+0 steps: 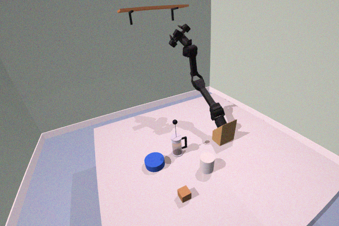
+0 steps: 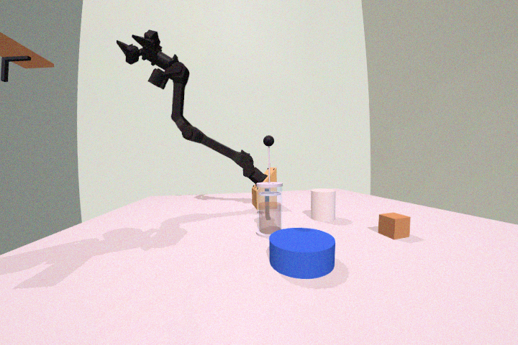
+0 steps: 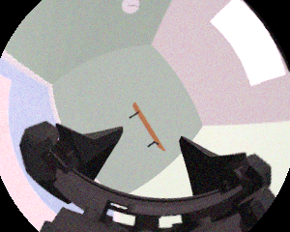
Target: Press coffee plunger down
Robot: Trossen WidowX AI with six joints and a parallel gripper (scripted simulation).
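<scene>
Now: gripper tip 26 cm short of the coffee press, 51 cm to the right of it and 58 cm above it. The rest, counted from my gripper tip: blue cylinder 44 cm ahead, 54 cm to the left, 67 cm below.
</scene>
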